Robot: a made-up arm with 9 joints.
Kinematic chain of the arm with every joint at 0, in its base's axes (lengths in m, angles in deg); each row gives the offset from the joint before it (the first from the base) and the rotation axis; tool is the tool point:
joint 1: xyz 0 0 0.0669 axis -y
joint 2: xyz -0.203 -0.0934 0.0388 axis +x
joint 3: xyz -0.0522 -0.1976 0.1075 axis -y
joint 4: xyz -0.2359 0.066 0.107 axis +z
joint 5: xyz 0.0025 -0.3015 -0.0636 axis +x
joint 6: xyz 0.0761 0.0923 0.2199 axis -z
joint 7: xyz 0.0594 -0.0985 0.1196 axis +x
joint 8: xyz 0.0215 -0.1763 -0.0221 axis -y
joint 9: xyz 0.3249 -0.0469 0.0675 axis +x
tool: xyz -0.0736 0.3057 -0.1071
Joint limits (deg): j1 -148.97..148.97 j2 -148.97..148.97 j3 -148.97..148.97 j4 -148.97..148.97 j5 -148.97..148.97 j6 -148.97..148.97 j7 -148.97..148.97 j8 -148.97..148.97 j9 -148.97..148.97
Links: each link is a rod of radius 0.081 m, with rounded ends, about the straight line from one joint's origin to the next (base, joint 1, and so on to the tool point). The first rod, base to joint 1, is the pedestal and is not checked.
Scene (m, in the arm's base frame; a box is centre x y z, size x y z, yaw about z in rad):
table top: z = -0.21
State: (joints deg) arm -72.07 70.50 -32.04 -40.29 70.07 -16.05 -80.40 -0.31 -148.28
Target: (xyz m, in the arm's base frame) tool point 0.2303 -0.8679 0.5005
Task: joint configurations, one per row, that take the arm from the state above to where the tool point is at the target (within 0.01 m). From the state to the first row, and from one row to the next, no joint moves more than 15 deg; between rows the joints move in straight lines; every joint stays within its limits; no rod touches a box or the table.
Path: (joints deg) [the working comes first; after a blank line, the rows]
Joints at the target: -46.25 54.44 -10.18 -33.45 10.02 -32.28 -136.98 24.69 -148.97
Straight joint move there: clear.

1: -66.91 67.29 -27.67 -38.92 58.06 -19.30 -91.72 4.69 -148.42
2: -61.74 64.08 -23.30 -37.55 46.05 -22.54 -103.03 9.69 -148.56
3: -56.58 60.87 -18.93 -36.19 34.04 -25.79 -114.35 14.69 -148.69
4: -51.41 57.65 -14.55 -34.82 22.03 -29.04 -125.66 19.69 -148.83
5: -46.25 54.44 -10.18 -33.45 10.02 -32.28 -136.98 24.69 -148.97

